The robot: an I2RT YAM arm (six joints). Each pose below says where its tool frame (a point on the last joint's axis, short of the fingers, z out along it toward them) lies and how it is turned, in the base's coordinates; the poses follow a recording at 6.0 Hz.
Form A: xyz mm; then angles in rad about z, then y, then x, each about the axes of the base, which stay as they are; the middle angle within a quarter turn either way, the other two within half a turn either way.
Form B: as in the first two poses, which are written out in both.
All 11 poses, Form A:
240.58, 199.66, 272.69, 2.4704, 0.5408, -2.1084
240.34, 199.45, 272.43, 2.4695, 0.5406, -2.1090
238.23, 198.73, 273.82, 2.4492, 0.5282, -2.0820
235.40, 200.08, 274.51, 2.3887, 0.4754, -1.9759
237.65, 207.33, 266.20, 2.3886, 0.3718, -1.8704
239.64, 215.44, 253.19, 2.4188, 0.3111, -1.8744
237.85, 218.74, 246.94, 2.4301, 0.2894, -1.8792
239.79, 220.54, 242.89, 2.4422, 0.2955, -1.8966
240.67, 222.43, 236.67, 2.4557, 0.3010, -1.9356
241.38, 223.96, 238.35, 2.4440, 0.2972, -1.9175
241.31, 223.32, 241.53, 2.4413, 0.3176, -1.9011
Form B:
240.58, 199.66, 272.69, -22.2, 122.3, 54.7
240.34, 199.45, 272.43, -22.3, 122.3, 54.6
238.23, 198.73, 273.82, -23.2, 121.3, 56.0
235.40, 200.08, 274.51, -26.0, 117.4, 62.2
237.65, 207.33, 266.20, -28.0, 115.0, 72.3
239.64, 215.44, 253.19, -29.4, 116.8, 75.6
237.85, 218.74, 246.94, -30.0, 117.7, 76.6
239.79, 220.54, 242.89, -29.5, 118.7, 75.8
240.67, 222.43, 236.67, -29.4, 120.7, 73.8
241.38, 223.96, 238.35, -29.8, 119.6, 74.6
241.31, 223.32, 241.53, -28.5, 118.5, 74.6

